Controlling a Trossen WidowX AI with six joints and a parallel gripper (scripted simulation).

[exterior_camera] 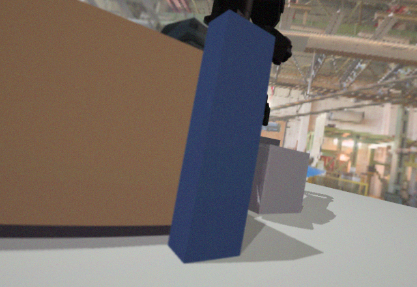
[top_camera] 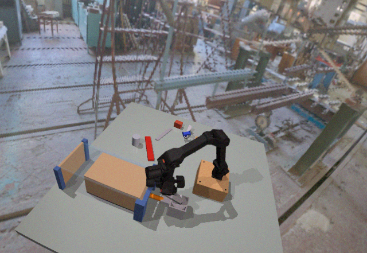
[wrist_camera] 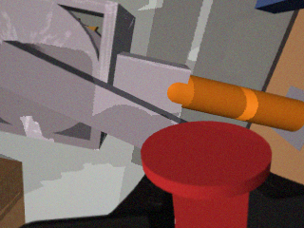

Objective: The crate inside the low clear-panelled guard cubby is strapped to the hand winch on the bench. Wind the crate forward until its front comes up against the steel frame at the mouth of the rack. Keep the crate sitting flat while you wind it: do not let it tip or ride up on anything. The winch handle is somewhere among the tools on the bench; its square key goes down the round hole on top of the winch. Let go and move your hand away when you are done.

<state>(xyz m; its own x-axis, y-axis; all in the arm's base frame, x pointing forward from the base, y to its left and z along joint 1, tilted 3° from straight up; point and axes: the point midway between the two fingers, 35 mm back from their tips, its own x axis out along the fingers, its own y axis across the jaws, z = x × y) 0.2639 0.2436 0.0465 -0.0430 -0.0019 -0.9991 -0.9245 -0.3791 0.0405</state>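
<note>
My gripper tip is now 40 mm past the winch handle with red knob, 10 mm to the right of it and 10 mm above it. The rest, counted from my gripper tip: grey winch: 110 mm behind, 80 mm below, 10 mm to the left; blue steel frame: 60 mm ahead, 30 mm to the left; red bar: 350 mm to the right, 220 mm ahead, 100 mm below.
</note>
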